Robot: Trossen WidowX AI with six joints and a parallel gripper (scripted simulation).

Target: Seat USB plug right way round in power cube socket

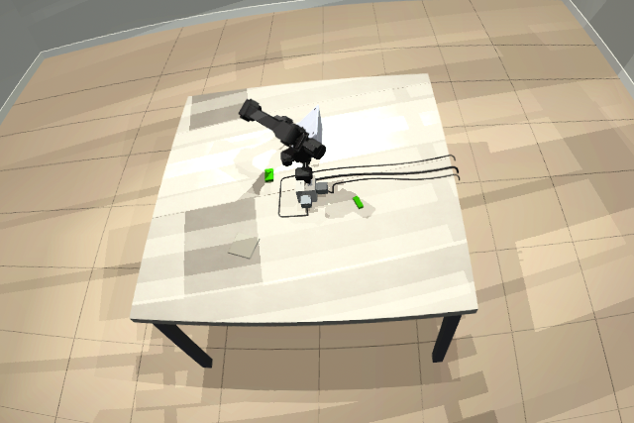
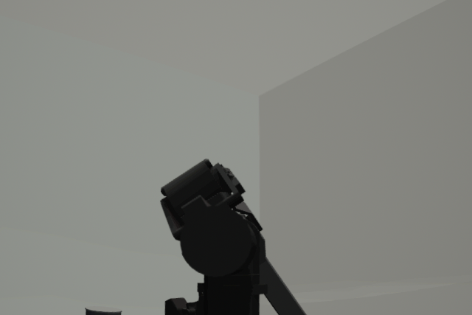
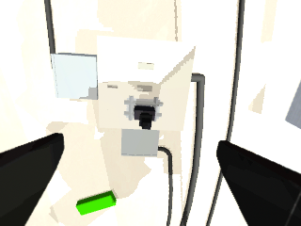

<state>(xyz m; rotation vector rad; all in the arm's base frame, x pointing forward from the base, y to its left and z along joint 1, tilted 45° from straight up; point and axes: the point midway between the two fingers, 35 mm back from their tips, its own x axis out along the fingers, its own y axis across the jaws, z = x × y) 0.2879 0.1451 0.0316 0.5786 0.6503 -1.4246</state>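
Now: gripper tip 4 cm above the dark USB plug. From my gripper tip the other things lie so: white card 25 cm ahead, 25 cm to the right, 13 cm below; then grey socket frame 6 cm below.
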